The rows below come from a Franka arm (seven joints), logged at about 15 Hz.
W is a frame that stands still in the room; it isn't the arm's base.
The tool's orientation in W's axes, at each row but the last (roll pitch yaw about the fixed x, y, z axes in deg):
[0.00, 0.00, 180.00]
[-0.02, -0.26, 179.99]
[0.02, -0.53, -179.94]
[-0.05, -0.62, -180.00]
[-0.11, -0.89, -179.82]
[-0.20, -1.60, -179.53]
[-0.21, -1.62, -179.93]
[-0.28, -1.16, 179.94]
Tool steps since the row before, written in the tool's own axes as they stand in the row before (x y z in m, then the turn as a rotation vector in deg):
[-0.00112, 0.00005, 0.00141, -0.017, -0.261, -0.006]
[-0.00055, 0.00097, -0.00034, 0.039, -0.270, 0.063]
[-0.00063, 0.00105, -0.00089, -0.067, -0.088, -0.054]
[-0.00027, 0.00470, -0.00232, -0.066, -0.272, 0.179]
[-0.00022, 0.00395, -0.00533, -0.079, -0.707, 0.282]
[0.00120, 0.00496, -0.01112, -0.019, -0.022, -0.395]
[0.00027, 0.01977, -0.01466, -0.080, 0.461, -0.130]
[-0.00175, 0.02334, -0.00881, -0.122, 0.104, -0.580]
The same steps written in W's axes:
[0.00112, -0.00005, 0.00141, 0.017, 0.261, -0.006]
[0.00055, -0.00097, -0.00034, -0.039, 0.270, 0.063]
[0.00062, -0.00105, -0.00090, 0.066, 0.088, -0.055]
[0.00024, -0.00470, -0.00233, 0.068, 0.272, 0.179]
[0.00015, -0.00394, -0.00534, 0.081, 0.707, 0.282]
[-0.00147, -0.00493, -0.01110, 0.008, 0.023, -0.395]
[-0.00066, -0.01972, -0.01472, 0.077, -0.460, -0.134]
[0.00154, -0.02330, -0.00896, 0.110, -0.101, -0.583]

